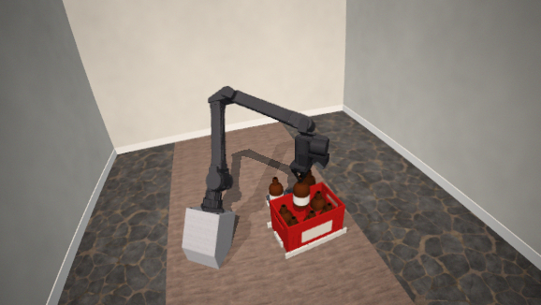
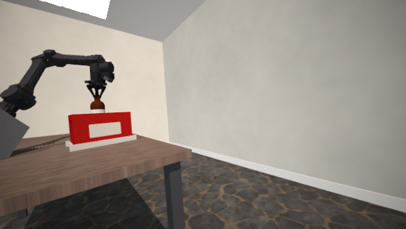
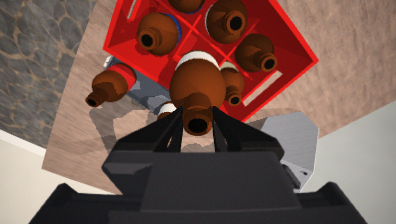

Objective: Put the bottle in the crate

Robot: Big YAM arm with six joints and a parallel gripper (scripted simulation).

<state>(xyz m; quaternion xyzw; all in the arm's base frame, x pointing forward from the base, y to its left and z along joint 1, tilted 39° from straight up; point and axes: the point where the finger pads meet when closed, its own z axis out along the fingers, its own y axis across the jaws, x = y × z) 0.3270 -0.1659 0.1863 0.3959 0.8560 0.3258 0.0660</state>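
The red crate is 1 cm ahead of my hand, 4 cm to the right of it and 19 cm below it. The rest, counted from my hand: grey tray (2 cm ahead, 19 cm to the left, 27 cm below).
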